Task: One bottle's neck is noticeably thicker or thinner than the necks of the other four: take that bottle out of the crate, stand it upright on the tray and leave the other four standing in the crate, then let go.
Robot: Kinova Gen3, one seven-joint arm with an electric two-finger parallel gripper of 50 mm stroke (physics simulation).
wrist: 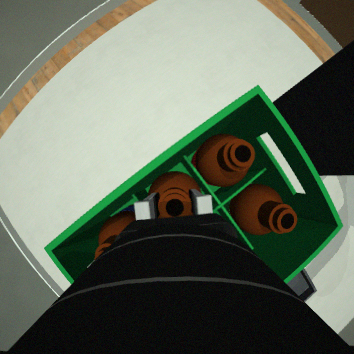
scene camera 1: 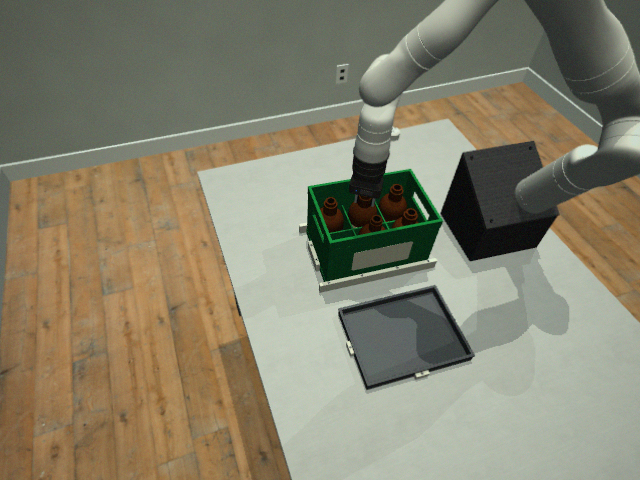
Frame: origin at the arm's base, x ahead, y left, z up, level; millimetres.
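Where they show: gripper, fingertip midpoint: (wrist: 174, 199) (scene camera 1: 364, 202); arm's base, origin of the base link: (scene camera 1: 532, 195).
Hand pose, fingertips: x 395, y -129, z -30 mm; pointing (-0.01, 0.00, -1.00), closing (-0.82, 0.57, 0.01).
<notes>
Things, the pixels of their top centre, and the offset from my fingertips. "pt": a spot on its surface instead.
- green crate, middle of its top: (wrist: 206, 249) (scene camera 1: 373, 203) dx +3, dy +49, dz +45 mm
- back middle bottle, middle of its top: (wrist: 174, 207) (scene camera 1: 366, 193) dx +1, dy +2, dz +33 mm
- back left bottle, middle of its top: (wrist: 105, 261) (scene camera 1: 330, 200) dx +93, dy +1, dz +33 mm
- back right bottle, middle of its top: (wrist: 242, 153) (scene camera 1: 397, 187) dx -83, dy +5, dz +33 mm
- front right bottle, middle of its top: (wrist: 287, 220) (scene camera 1: 411, 212) dx -78, dy +92, dz +33 mm
- front middle bottle, middle of its top: (scene camera 1: 376, 218) dx +10, dy +88, dz +33 mm
- pale strip, surface spot: (scene camera 1: 377, 274) pt dx +16, dy +152, dz -103 mm
The green crate (scene camera 1: 336, 260) (wrist: 151, 174) holds five brown bottles. My gripper (scene camera 1: 364, 199) (wrist: 174, 199) is shut on the neck of the back middle bottle (scene camera 1: 361, 214) (wrist: 175, 184), which is upright inside the crate. The back left bottle (scene camera 1: 331, 218) (wrist: 115, 232), back right bottle (scene camera 1: 393, 206) (wrist: 220, 160) and front right bottle (scene camera 1: 408, 219) (wrist: 255, 210) stand in their cells. The front middle bottle (scene camera 1: 373, 225) stands in front of the held one; the gripper body hides it in the wrist view. The dark tray (scene camera 1: 382, 333) (wrist: 302, 286) bears no bottle.
A pale strip (scene camera 1: 377, 274) runs along the crate's front foot, with smaller pale blocks at its left side. A black box (scene camera 1: 501, 186) stands right of the crate, with part of the arm over it. Low raised rims surround the tray, and small pale blocks touch its edges.
</notes>
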